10 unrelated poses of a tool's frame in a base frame.
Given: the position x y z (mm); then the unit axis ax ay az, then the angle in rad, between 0 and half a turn.
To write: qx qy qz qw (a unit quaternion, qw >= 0); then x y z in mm. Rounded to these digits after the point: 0 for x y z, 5 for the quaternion.
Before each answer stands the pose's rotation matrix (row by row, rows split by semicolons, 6 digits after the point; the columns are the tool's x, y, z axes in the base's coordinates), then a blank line. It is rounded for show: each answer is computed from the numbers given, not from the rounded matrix.
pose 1, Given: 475 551 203 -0.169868 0.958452 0.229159 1.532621
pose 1, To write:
0.065920 -0.385589 0.920313; 0.072396 0.921736 0.381000; -0.995195 0.041511 0.088676

-0.11780 0.66467 0.15892 0.72047 475 551 203
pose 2, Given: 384 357 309 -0.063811 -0.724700 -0.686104 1.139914
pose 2, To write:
0.420044 0.650321 -0.632966; -0.596463 0.723505 0.347523; 0.683955 0.231566 0.691796

-0.03443 -0.39104 -0.37022 0.84192 384 357 309
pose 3, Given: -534 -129 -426 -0.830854 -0.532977 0.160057 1.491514
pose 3, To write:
0.714844 0.248200 -0.653754; 0.567308 0.340766 0.749693; 0.408851 -0.906794 0.102789

-0.56376 -0.36164 0.10860 0.73457 -534 -129 -426
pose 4, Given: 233 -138 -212 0.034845 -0.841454 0.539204 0.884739
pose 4, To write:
0.633936 -0.427955 -0.644189; 0.406463 0.892996 -0.193252; 0.657961 -0.139329 0.740051

0.01492 -0.36021 0.23082 0.90374 233 -138 -212
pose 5, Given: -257 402 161 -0.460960 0.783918 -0.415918 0.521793
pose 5, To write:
0.895203 0.159222 0.416246; -0.255395 0.948704 0.186371; -0.365220 -0.273147 0.889947

-0.11890 0.20221 -0.10728 0.96616 -257 402 161
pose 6, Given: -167 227 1 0.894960 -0.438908 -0.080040 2.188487
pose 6, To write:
0.685675 -0.555050 -0.470925; -0.685550 -0.274945 -0.674112; 0.244687 0.785064 -0.569037

0.79524 -0.39001 -0.07112 0.45872 -167 227 1
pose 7, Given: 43 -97 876 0.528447 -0.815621 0.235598 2.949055
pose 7, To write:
-0.428170 -0.899142 0.090632; -0.808979 0.336661 -0.481885; 0.402771 -0.279648 -0.871535

0.52600 -0.81184 0.23451 0.09612 43 -97 876
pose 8, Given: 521 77 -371 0.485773 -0.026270 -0.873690 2.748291
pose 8, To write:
-0.469715 0.310285 -0.826493; -0.359381 -0.922321 -0.142016; -0.806358 0.230319 0.544739

0.47641 -0.02576 -0.85685 0.19539 521 77 -371
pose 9, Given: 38 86 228 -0.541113 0.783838 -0.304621 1.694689
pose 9, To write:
0.205411 -0.174273 0.963034; -0.778846 0.566752 0.268685; -0.592626 -0.805246 -0.019315

-0.40558 0.58751 -0.22832 0.66198 38 86 228
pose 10, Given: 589 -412 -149 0.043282 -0.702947 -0.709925 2.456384
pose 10, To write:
-0.770963 0.395282 -0.499367; -0.503247 0.102448 0.858048; 0.390330 0.912829 0.119941

0.04077 -0.66209 -0.66867 0.33594 589 -412 -149
